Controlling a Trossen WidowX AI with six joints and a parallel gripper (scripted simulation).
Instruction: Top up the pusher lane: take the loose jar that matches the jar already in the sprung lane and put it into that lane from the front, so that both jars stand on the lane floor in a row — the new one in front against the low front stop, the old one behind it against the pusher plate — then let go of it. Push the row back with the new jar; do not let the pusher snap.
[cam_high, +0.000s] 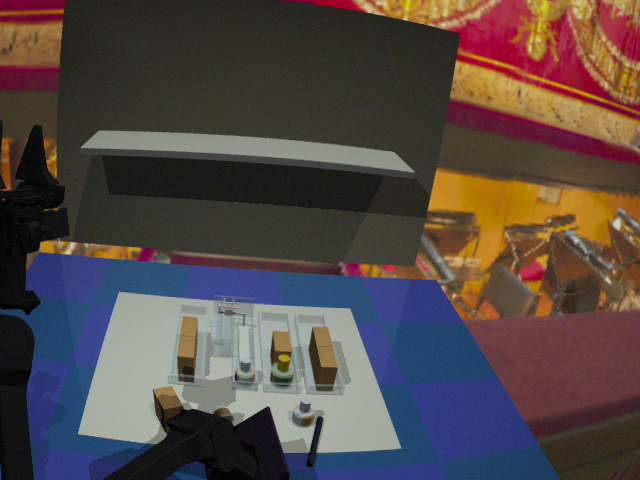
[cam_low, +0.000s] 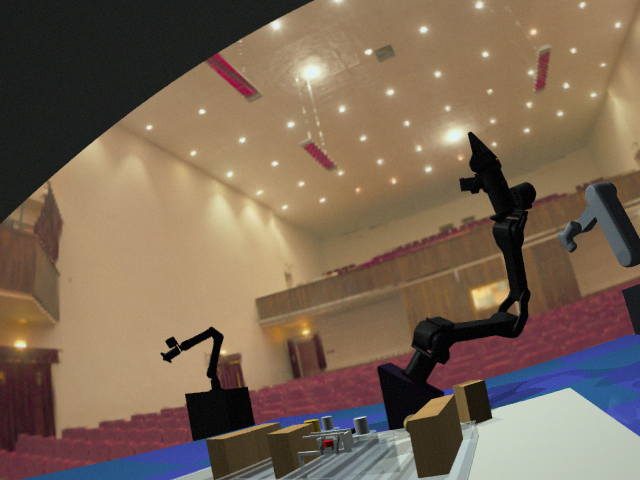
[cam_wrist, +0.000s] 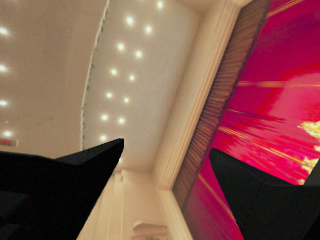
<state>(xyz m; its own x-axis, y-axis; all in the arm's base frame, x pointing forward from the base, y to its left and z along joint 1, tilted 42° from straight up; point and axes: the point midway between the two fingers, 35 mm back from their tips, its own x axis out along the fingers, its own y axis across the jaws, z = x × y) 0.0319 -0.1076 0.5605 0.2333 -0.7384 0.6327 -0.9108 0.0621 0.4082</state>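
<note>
My gripper tip is now 80 mm short of the black rod, 460 mm to the left of it and 600 mm above it. Round my gripper tip: box 150 mm ahead, 180 mm to the right, 570 mm below; red part 460 mm ahead, 350 mm to the right, 540 mm below; white mat 330 mm ahead, 350 mm to the right, 610 mm below.
</note>
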